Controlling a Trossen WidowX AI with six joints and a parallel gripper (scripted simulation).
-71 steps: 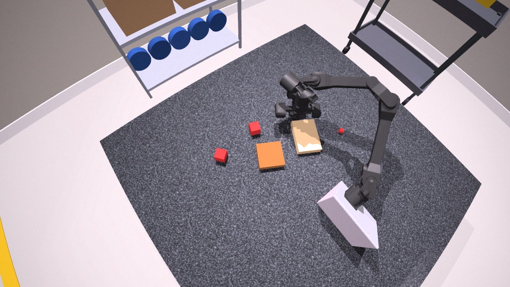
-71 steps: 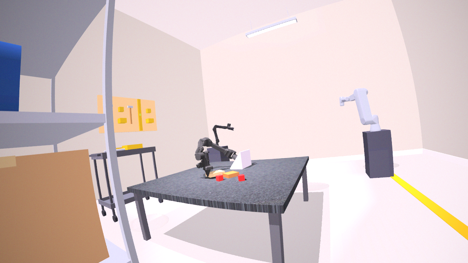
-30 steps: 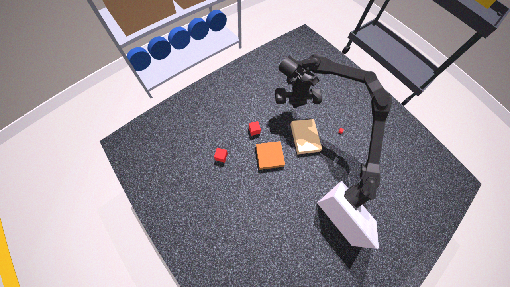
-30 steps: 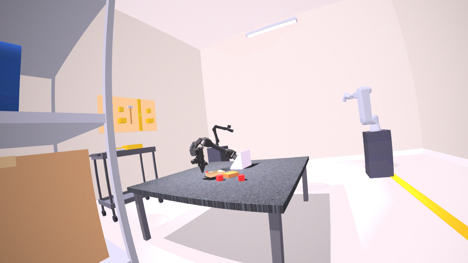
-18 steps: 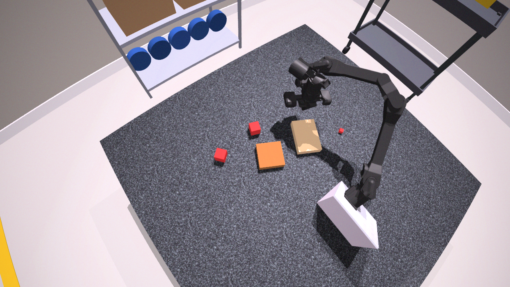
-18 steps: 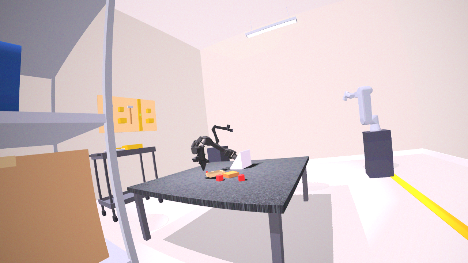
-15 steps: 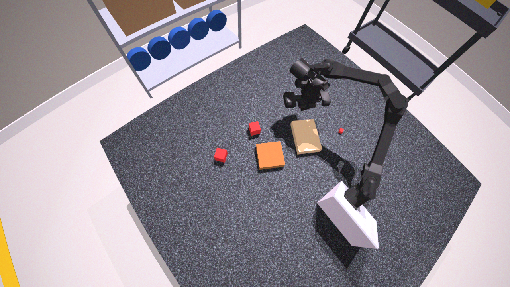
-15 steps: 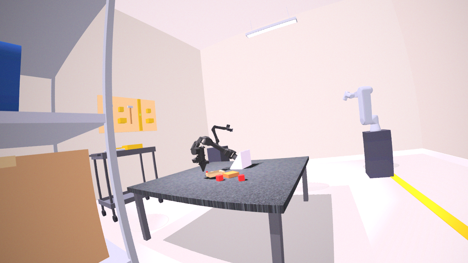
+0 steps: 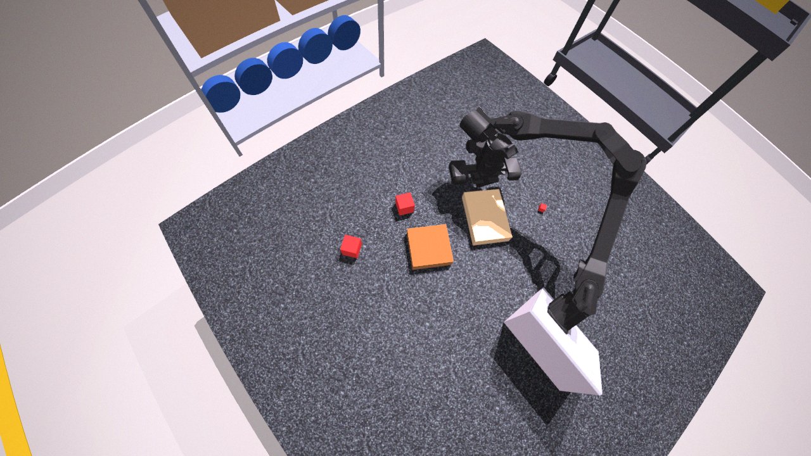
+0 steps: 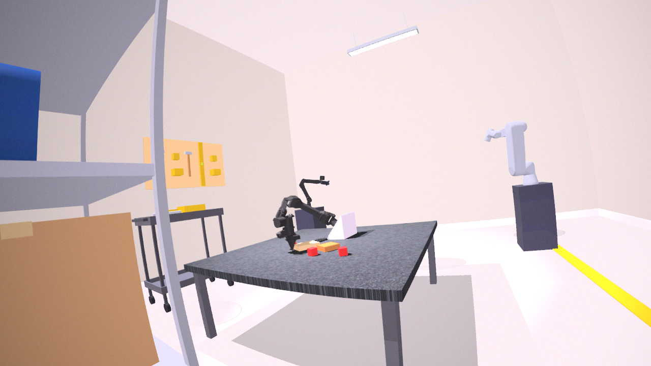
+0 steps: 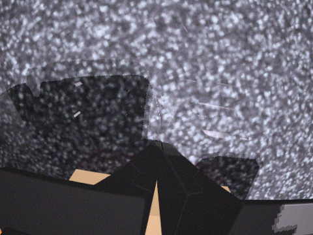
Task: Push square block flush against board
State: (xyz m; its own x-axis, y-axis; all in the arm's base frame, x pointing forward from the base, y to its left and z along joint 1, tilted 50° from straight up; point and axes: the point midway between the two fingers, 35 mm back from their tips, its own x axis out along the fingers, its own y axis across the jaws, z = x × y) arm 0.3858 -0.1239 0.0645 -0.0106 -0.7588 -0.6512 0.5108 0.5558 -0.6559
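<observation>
The tan board is 9 cm behind my gripper tip, 5 cm to the left of it and 1 cm above it. From my gripper tip the other things lie so: orange square block (23 cm to the left, 6 cm behind, 1 cm above); tiny red cube (16 cm behind, 11 cm to the right).
</observation>
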